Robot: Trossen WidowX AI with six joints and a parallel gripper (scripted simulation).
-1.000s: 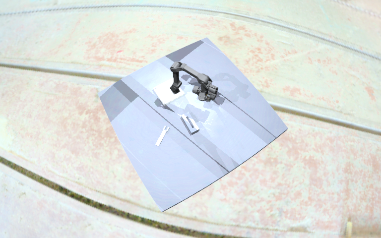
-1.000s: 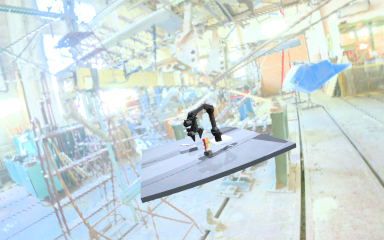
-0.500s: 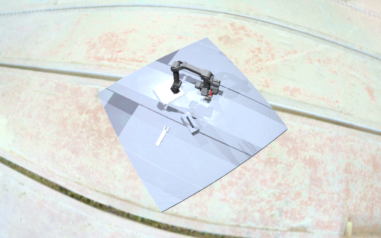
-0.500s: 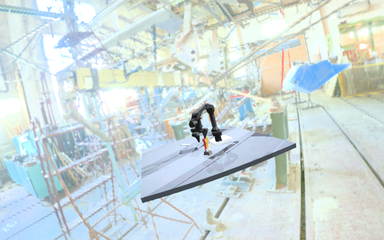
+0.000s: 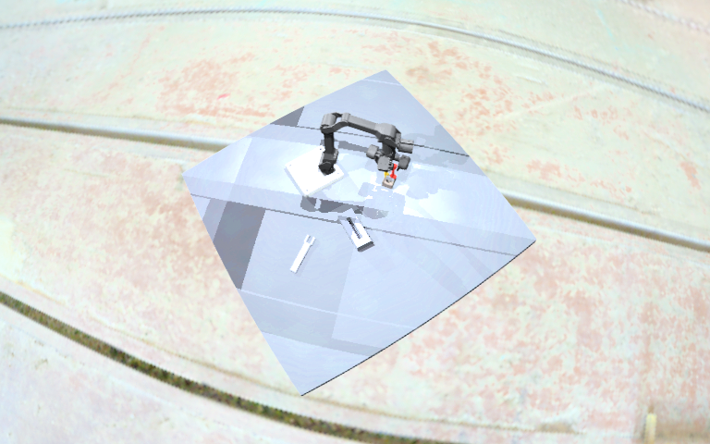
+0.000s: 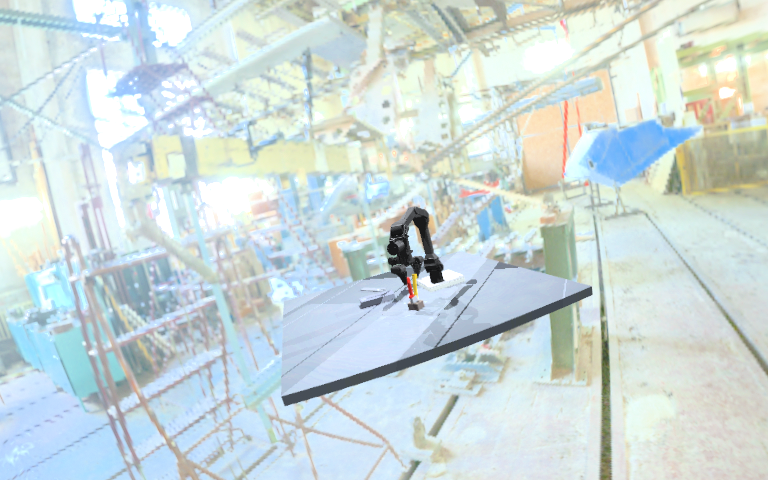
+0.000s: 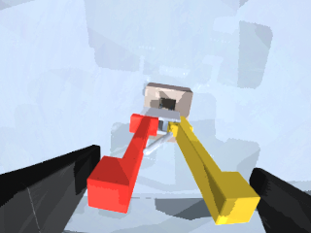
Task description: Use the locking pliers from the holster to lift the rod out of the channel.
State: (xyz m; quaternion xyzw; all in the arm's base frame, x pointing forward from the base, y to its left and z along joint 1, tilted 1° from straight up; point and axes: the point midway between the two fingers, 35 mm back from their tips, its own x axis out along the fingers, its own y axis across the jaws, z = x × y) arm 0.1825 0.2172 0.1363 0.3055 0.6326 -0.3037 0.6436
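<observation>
Now: the yellow handle 3 cm below my gripper tip, 1 cm to the right of it and 1 cm behind it. Round my gripper tip: brown holster 12 cm below, 1 cm to the left; channel block 25 cm to the right, 15 cm ahead, 11 cm below; dark rod 25 cm to the right, 15 cm ahead, 12 cm below.
</observation>
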